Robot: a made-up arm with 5 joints. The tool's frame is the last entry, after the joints.
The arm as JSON. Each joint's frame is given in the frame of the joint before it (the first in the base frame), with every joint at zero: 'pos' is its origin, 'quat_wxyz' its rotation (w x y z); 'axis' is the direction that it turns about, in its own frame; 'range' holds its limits. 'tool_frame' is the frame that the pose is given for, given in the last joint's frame.
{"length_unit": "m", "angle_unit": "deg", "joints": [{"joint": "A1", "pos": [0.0, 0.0, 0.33], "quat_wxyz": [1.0, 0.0, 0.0, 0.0], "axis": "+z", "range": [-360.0, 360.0]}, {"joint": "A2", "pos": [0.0, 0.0, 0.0], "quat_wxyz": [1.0, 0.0, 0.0, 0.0], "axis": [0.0, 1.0, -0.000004], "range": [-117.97, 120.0]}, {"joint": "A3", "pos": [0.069, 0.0, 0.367], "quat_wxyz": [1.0, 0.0, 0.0, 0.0], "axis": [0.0, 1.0, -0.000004], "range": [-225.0, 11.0]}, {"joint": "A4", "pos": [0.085, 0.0, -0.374], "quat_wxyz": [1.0, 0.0, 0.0, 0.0], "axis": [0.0, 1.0, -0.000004], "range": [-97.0, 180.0]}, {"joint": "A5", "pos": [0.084, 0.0, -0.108], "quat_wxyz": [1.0, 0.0, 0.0, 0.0], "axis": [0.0, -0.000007, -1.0], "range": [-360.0, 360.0]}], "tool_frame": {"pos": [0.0, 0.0, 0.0], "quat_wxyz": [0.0, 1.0, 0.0, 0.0]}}
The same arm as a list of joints. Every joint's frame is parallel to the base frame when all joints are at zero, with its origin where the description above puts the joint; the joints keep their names.
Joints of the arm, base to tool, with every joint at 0 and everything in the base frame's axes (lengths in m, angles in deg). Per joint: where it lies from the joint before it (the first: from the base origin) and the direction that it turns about. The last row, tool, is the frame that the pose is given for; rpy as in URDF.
A1: axis +z xyz 0 0 0.33
A2: axis +y xyz 0 0 0
A3: axis +y xyz 0.069 0 0.367
A4: axis +y xyz 0.085 0 -0.374
A5: axis -z xyz 0.084 0 -0.108
tool: xyz 0 0 0 rpy 180 0 0
Joint limits (deg, base to tool): -360..360 -117.97..120 -225..11 -97..180 -360..360

